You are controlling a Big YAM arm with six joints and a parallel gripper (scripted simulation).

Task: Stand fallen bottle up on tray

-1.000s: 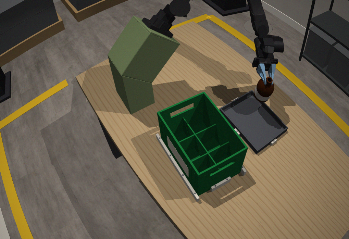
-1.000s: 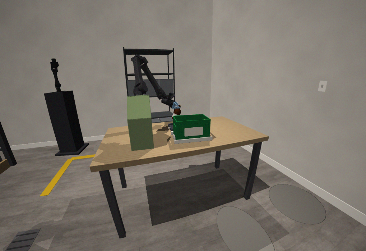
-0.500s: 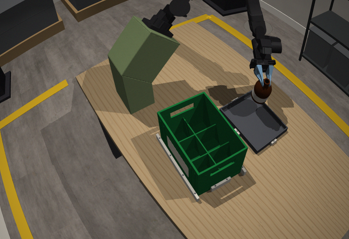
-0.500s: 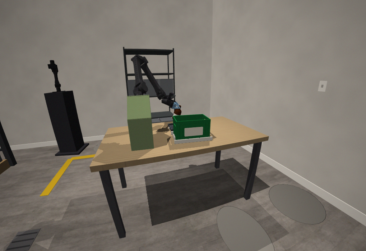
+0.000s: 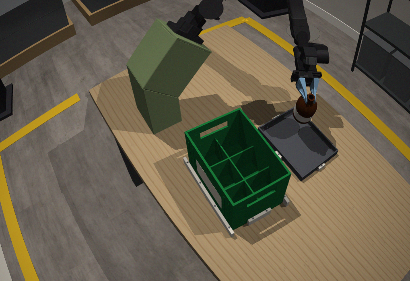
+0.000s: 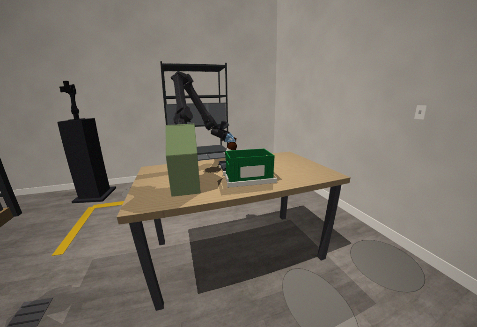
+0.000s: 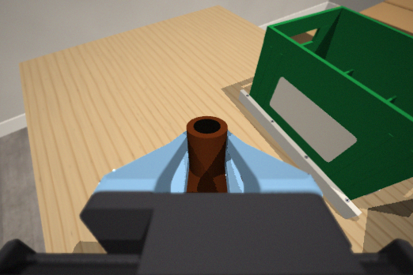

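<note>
The brown bottle lies 2 cm behind my hand, 1 cm to the left of it and 5 cm below it. The rest, counted from my hand: dark grey tray: 1 cm ahead, 2 cm to the right, 19 cm below; green crate: 4 cm ahead, 29 cm to the right, 12 cm below.
</note>
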